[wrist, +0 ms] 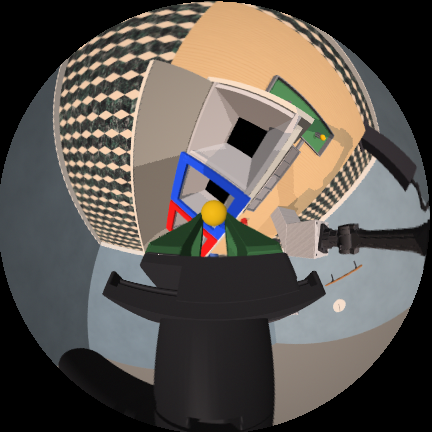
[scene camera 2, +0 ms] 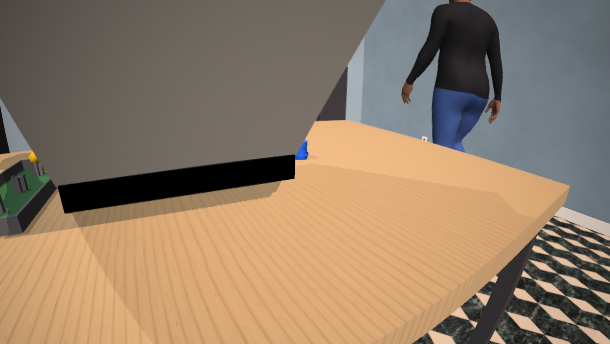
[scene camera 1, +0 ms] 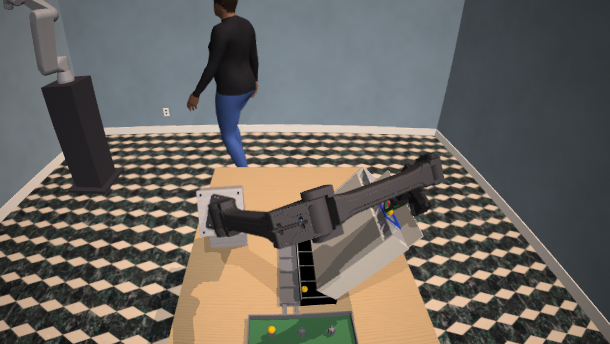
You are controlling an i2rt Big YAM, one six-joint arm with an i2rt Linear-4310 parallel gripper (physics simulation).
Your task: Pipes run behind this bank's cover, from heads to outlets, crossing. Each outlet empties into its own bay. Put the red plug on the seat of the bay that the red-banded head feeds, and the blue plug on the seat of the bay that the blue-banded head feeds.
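Frame: origin at the arm's base, x ahead, y left, z up, level; metres.
Seen in the pictures: gripper, fingertip midpoint: [wrist: 213, 217] [scene camera 1: 387, 210]; arm's base, link origin: [wrist: 322, 238] [scene camera 1: 220, 212].
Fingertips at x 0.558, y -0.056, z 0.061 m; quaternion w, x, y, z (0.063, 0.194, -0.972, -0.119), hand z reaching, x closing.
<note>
Offsets run from my fingertips to a thing's top centre. "*": to the spot under its first point.
My gripper [scene camera 1: 397, 207] [wrist: 213, 217] is shut on a yellow ball {dz +0.015, dx +0.004, dy -0.009 m} [scene camera 1: 390, 213] [wrist: 214, 212], held above the bank's heads. In the wrist view it overlaps the lower corner of the blue-banded head {* dz -0.017, dx +0.012, dy -0.035 m} [wrist: 215, 177]; the red-banded head {* dz -0.043, dx +0.040, dy +0.066 m} [wrist: 171, 216] is partly hidden behind the fingers. An unbanded head {* dz -0.049, dx +0.038, dy -0.071 m} [wrist: 202, 125] lies above the blue one. The cover [scene camera 1: 350, 250] [scene camera 2: 175, 90] hides the pipes. Another yellow ball {dz -0.312, dx -0.263, dy -0.066 m} [scene camera 1: 304, 289] lies in the nearest visible bay in scene camera 1. The red plug {dz -0.304, dx -0.362, dy +0.343 m} [wrist: 244, 221] and the blue plug {dz -0.304, dx -0.275, dy +0.331 m} [scene camera 2: 302, 151] stand on the table.
A green tray {* dz -0.329, dx -0.454, dy -0.226 m} [scene camera 1: 249, 327] near the bank's front end bears a yellow ball {dz -0.288, dx -0.379, dy -0.249 m} [scene camera 1: 271, 330] [scene camera 2: 34, 157] [wrist: 323, 137] and grey posts. A grey row of seats {* dz -0.337, dx -0.325, dy -0.015 m} [scene camera 1: 287, 280] runs beside the bays. A person [scene camera 1: 232, 60] [scene camera 2: 465, 55] stands beyond the table.
</note>
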